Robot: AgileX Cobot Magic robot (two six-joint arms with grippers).
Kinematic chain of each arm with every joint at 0, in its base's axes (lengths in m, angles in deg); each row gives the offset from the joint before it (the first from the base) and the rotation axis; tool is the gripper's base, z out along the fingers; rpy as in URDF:
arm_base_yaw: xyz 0 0 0.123 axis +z
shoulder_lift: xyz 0 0 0 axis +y
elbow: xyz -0.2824 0 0.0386 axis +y
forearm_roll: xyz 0.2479 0 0.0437 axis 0.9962 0 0.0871
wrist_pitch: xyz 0 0 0 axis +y
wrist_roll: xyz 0.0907 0 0.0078 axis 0.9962 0 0.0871
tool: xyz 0 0 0 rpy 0 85 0
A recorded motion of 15 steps. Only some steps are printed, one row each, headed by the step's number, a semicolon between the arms.
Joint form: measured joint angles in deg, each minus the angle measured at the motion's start. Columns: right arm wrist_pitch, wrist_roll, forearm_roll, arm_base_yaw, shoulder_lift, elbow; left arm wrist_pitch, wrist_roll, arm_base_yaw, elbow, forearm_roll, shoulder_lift.
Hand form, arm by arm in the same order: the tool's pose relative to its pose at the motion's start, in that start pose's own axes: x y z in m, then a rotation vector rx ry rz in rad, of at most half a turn. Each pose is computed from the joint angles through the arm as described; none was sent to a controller.
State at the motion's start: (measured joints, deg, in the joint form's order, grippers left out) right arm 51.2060 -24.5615 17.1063 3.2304 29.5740 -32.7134; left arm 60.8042 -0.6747 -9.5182 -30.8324 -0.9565 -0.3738
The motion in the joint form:
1: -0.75 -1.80 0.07 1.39 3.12 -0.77; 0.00 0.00 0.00 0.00 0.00 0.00
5: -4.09 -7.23 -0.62 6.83 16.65 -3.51; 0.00 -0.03 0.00 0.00 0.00 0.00
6: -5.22 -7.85 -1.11 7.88 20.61 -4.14; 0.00 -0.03 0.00 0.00 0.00 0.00
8: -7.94 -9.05 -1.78 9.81 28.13 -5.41; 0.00 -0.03 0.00 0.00 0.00 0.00
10: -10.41 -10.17 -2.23 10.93 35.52 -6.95; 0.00 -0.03 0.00 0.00 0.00 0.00
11: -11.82 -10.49 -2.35 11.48 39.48 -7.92; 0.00 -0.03 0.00 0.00 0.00 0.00
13: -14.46 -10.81 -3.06 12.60 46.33 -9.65; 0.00 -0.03 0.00 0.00 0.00 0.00
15: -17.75 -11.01 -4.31 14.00 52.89 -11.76; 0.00 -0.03 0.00 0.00 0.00 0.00
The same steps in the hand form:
1: -0.0065 -0.0011 0.0074 -0.0234 0.0256 -0.0373; 0.0000 0.0000 0.0000 0.0000 0.0000 0.0000
5: -0.0279 -0.0029 0.0476 -0.1090 0.1488 -0.1671; 0.0000 0.0000 0.0000 0.0000 0.0000 -0.0005
6: -0.0318 -0.0035 0.0614 -0.1232 0.1876 -0.1871; 0.0000 0.0000 0.0000 0.0000 0.0000 -0.0005
8: -0.0382 -0.0035 0.0890 -0.1476 0.2497 -0.2241; 0.0000 0.0000 0.0000 0.0000 0.0000 -0.0005
10: -0.0424 -0.0041 0.1170 -0.1650 0.3088 -0.2499; 0.0000 0.0000 0.0000 0.0000 0.0000 -0.0005
11: -0.0441 -0.0042 0.1326 -0.1728 0.3366 -0.2576; 0.0000 0.0000 0.0000 0.0000 0.0000 -0.0005
13: -0.0452 -0.0034 0.1604 -0.1821 0.3828 -0.2786; 0.0000 0.0000 0.0000 0.0000 0.0000 -0.0005
15: -0.0468 -0.0011 0.1884 -0.1835 0.4087 -0.3142; 0.0000 0.0000 0.0000 0.0000 0.0000 -0.0005

